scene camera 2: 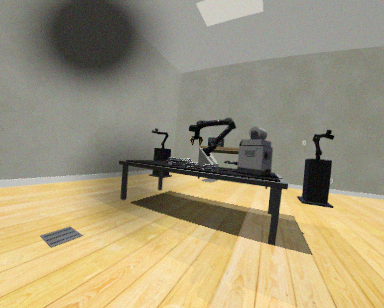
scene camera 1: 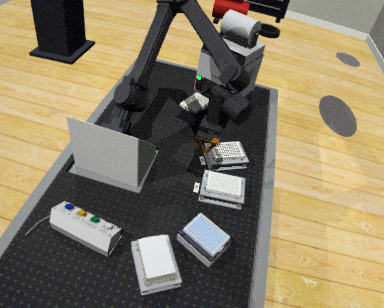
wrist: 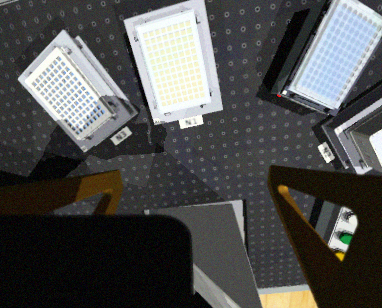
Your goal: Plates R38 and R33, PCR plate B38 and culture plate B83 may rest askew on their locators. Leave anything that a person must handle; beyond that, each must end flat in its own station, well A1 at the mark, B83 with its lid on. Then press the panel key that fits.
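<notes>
My gripper (scene camera 1: 208, 146) (scene camera 2: 196, 142) (wrist: 193, 177) is open and empty, above the table beside the N3 and N1 stations. A white welled plate (scene camera 1: 230, 150) (wrist: 70, 95) is on station N3 (wrist: 127, 107). A plate with pale yellow wells in the wrist view (scene camera 1: 224, 184) (wrist: 175, 65) is on station N1 (wrist: 214, 97). A blue-welled plate (scene camera 1: 206, 234) (wrist: 340, 55) lies on a dark-sided station. A smooth-topped white plate (scene camera 1: 156, 256) is on station N2 (scene camera 1: 143, 286), partly cut off in the wrist view. Plate names and small tilts cannot be told. The key panel (scene camera 1: 82, 232) has blue, yellow, green and white keys.
A grey upright panel on a base (scene camera 1: 105, 152) stands left of the plates. A grey machine (scene camera 1: 252, 70) (scene camera 2: 255, 157) stands at the table's far end, with a green light. Another light-coloured plate (scene camera 1: 195, 102) is in front of it. The arm reaches over the table between them.
</notes>
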